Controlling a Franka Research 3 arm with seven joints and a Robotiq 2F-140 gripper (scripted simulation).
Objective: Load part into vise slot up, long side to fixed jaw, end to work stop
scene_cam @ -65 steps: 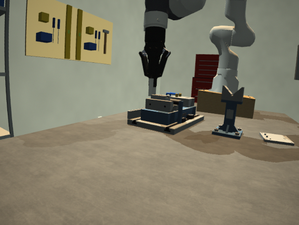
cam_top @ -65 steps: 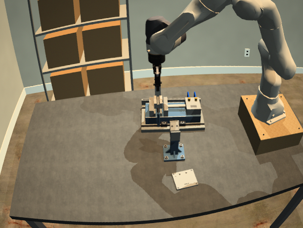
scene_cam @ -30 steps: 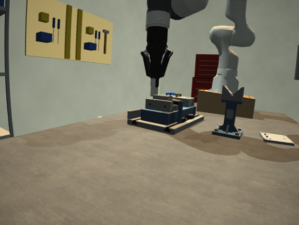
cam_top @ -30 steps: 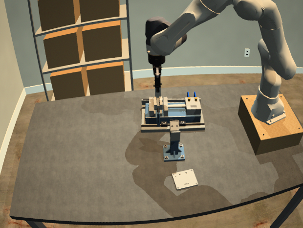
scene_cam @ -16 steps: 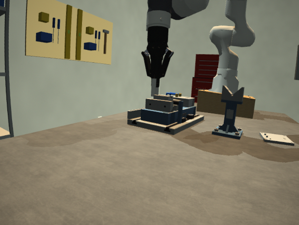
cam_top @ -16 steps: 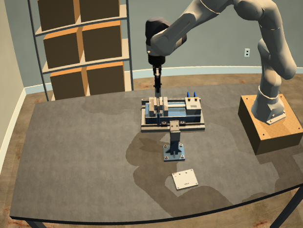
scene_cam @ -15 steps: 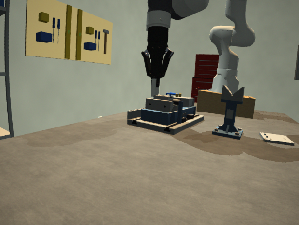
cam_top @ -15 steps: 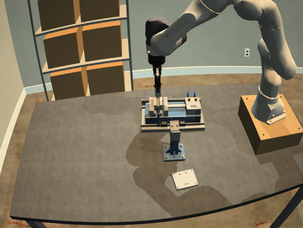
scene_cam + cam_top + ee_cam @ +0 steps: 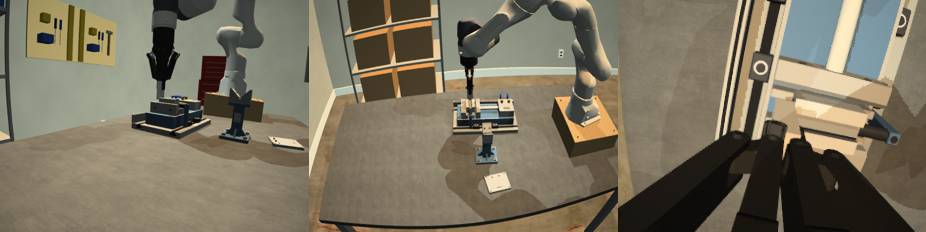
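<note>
Now: the part 10 mm ahead of my hand, 40 mm to the left of it and 40 mm below it. Round my hand: fixed jaw (40 mm ahead, 30 mm to the left, 60 mm below); then moving jaw (30 mm behind, 40 mm to the left, 60 mm below); then work stop rod (20 mm ahead, 80 mm to the left, 50 mm below).
</note>
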